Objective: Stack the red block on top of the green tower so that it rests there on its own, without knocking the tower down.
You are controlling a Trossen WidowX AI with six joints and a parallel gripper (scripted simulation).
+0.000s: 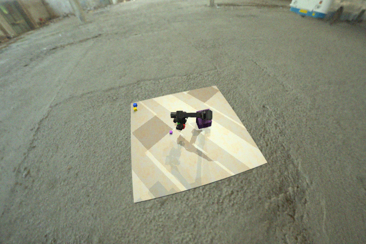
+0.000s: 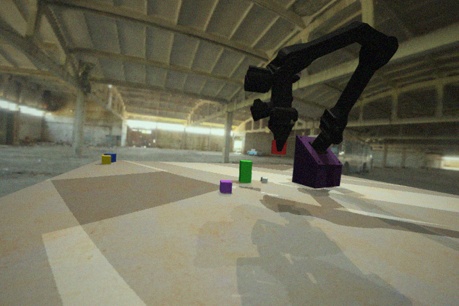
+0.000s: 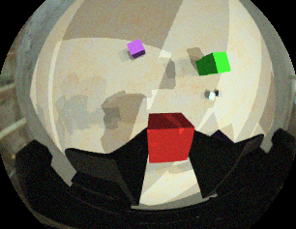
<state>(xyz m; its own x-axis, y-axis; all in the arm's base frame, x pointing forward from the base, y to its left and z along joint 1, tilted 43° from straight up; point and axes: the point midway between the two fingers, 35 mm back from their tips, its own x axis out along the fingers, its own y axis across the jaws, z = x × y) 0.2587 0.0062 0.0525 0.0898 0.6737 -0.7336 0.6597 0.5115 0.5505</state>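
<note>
My gripper tip is 150 mm to the left of the green block and 100 mm above it. Round my gripper tip: yellow cube: 590 mm to the right, 470 mm ahead, 100 mm below; red block: 10 mm above; small purple cube: 130 mm ahead, 100 mm below, 60 mm to the right.
</note>
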